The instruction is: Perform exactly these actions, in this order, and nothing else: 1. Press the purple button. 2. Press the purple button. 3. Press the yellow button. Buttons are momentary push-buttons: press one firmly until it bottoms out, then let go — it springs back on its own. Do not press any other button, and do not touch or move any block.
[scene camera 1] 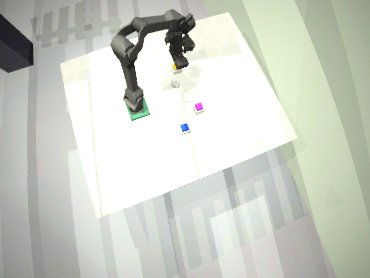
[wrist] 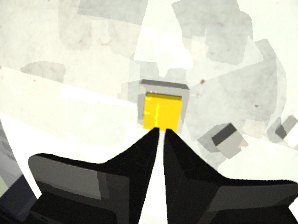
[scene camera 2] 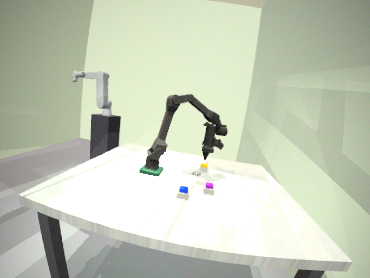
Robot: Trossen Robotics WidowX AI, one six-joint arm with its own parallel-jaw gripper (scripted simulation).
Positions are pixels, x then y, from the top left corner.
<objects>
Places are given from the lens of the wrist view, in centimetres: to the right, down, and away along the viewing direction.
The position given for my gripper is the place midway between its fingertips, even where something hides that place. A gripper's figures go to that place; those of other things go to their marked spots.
my gripper (wrist: 161, 133): 1, 2, 10
grey block (wrist: 230, 143): 10, 4, 15
</objects>
